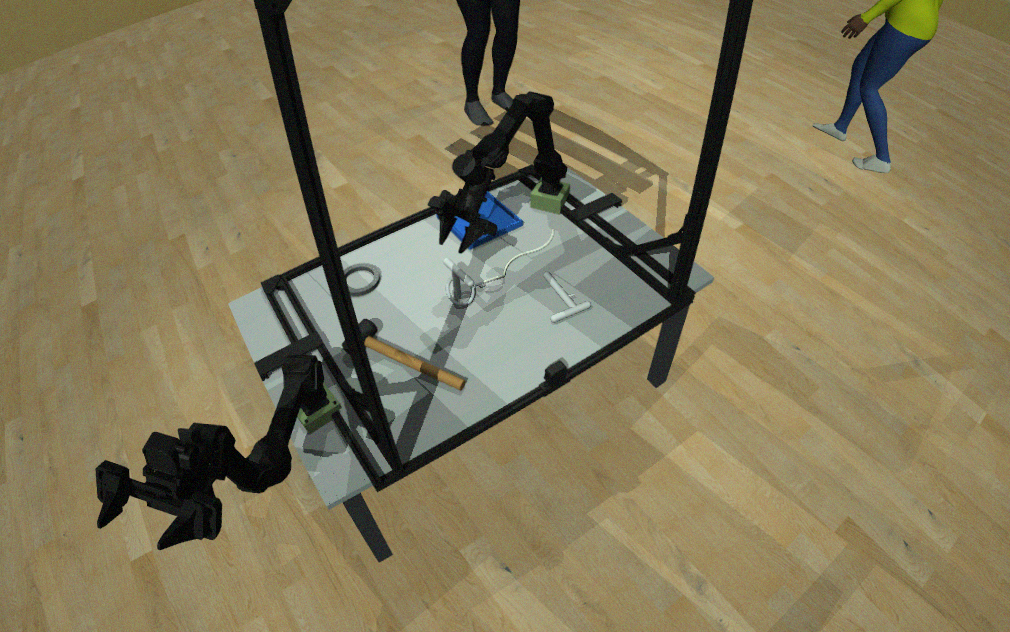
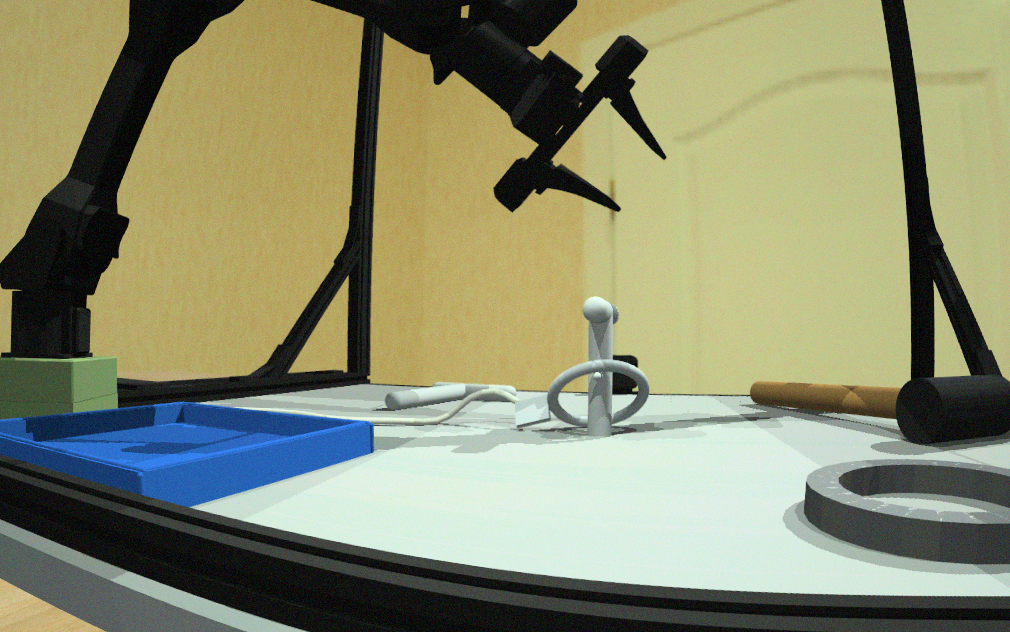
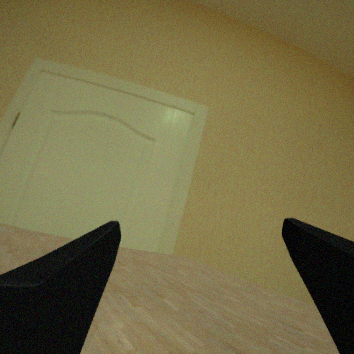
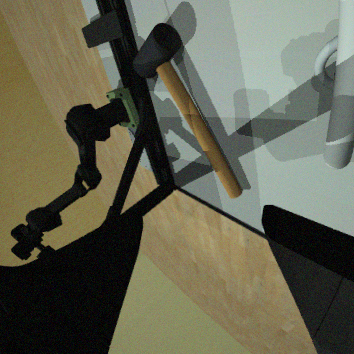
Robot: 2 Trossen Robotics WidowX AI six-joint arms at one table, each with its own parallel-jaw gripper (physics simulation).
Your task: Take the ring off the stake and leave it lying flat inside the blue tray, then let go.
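Seen in the pictures: left gripper, fingertip midpoint: (image 1: 127, 536) (image 3: 201, 228) (image 4: 31, 251); right gripper, fingertip midpoint: (image 1: 450, 249) (image 2: 642, 184) (image 4: 201, 214); left arm's base, link origin: (image 1: 312, 401) (image 4: 120, 109); right arm's base, link origin: (image 1: 550, 188) (image 2: 48, 357).
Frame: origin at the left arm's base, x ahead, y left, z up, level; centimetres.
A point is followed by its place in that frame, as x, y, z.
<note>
The stake (image 1: 456, 269) {48.8, 5.5, 7.3} (image 2: 600, 339) {49.1, 7.6, 4.1} (image 4: 341, 115) {49.0, 3.7, 7.4} is a pale upright post with a bar across its top. The thin pale ring (image 2: 552, 395) {53.1, 7.2, -0.6} (image 4: 320, 61) {46.0, 6.1, 1.4} is around the lower post, tilted, with a small peg near it. The blue tray (image 1: 497, 234) {73.5, 18.4, -2.8} (image 2: 260, 468) {64.9, 30.7, -2.9} lies near the right arm's base, and no ring shows in it. My right gripper (image 1: 452, 246) {45.5, 2.5, 18.1} (image 2: 642, 184) {45.5, 2.5, 18.1} (image 4: 201, 214) {45.5, 2.5, 18.1} is open and empty, well above the table and higher than the stake's top. My left gripper (image 1: 130, 536) {-37.0, -40.8, 49.2} (image 3: 201, 228) {-37.0, -40.8, 49.2} is open and empty, out beyond the table's left end.
A hammer (image 1: 413, 361) {25.8, -5.9, -0.7} (image 2: 819, 396) {27.3, -4.8, -1.7} (image 4: 192, 120) {25.6, -2.0, -0.7}, a thick grey ring (image 1: 376, 277) {35.8, 27.0, -2.4} (image 2: 826, 506) {37.7, 32.4, -2.7} and a white T-shaped piece (image 1: 571, 311) {66.9, -18.8, -2.1} lie on the table around the stake. A pale cord (image 1: 521, 256) {72.7, 7.3, -3.5} runs between stake and tray. Black frame posts rise at the table's edges.
</note>
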